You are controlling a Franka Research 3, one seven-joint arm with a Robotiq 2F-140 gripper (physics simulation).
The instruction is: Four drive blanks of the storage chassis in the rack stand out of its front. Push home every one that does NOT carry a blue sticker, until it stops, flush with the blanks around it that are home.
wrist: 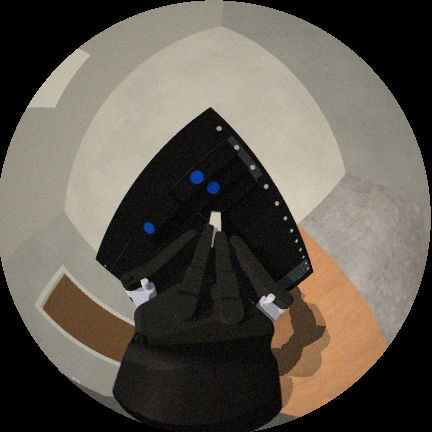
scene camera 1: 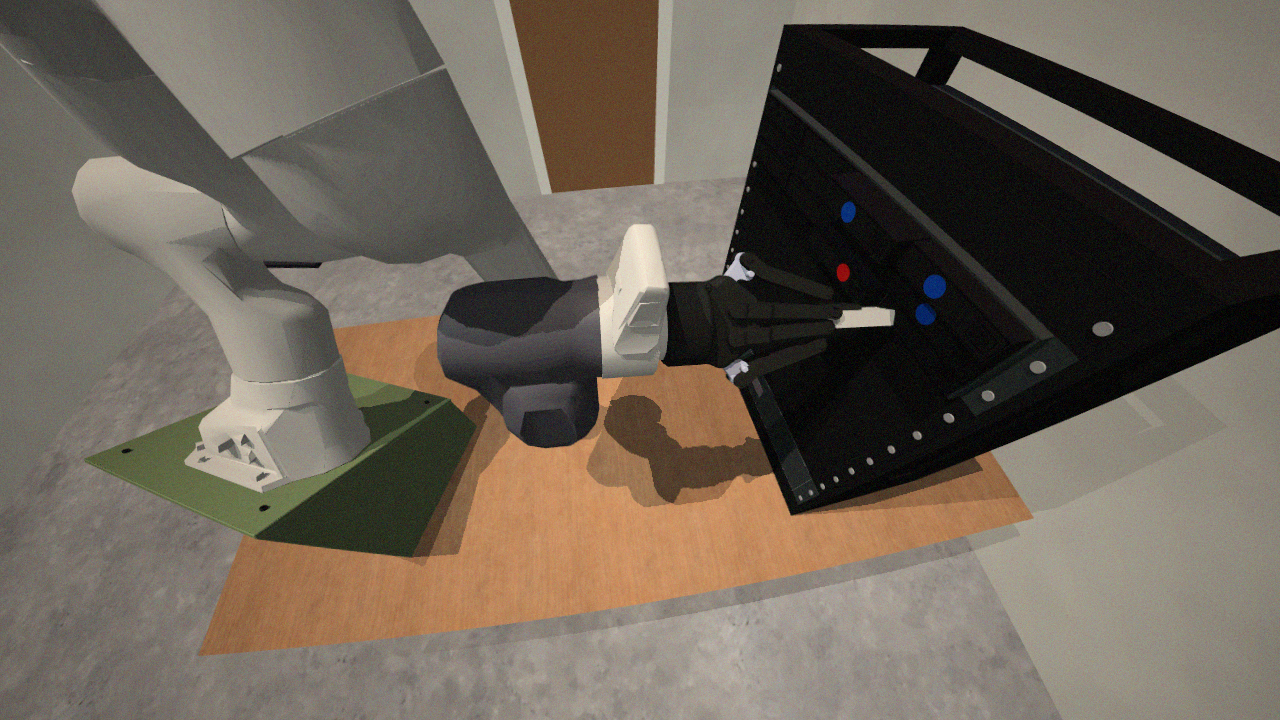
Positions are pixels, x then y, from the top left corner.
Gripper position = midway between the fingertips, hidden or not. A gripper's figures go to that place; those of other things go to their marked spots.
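I see that my gripper [wrist: 214, 218] is 22 cm from the lens. There is a black rack [wrist: 206, 166] as well, and that rack is 18 cm from the lens.
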